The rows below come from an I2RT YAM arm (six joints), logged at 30 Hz.
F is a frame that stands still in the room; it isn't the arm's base.
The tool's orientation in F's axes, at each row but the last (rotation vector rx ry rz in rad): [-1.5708 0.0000 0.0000]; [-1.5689 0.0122 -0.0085]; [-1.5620 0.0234 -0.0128]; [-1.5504 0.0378 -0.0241]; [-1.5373 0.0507 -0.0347]
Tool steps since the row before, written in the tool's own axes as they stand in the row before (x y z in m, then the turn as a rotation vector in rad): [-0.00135 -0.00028 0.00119 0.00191 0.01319 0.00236]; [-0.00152 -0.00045 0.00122 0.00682 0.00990 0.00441]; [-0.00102 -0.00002 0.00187 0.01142 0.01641 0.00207]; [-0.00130 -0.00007 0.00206 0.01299 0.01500 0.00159]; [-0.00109 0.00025 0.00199 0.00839 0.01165 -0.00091]
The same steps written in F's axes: [-0.00135 0.00119 0.00028 0.00191 0.00236 -0.01319]; [-0.00150 0.00124 0.00046 0.00685 0.00434 -0.00991]; [-0.00098 0.00189 0.00004 0.01136 0.00195 -0.01647]; [-0.00122 0.00211 0.00012 0.01292 0.00138 -0.01508]; [-0.00098 0.00205 -0.00017 0.00822 -0.00098 -0.01177]
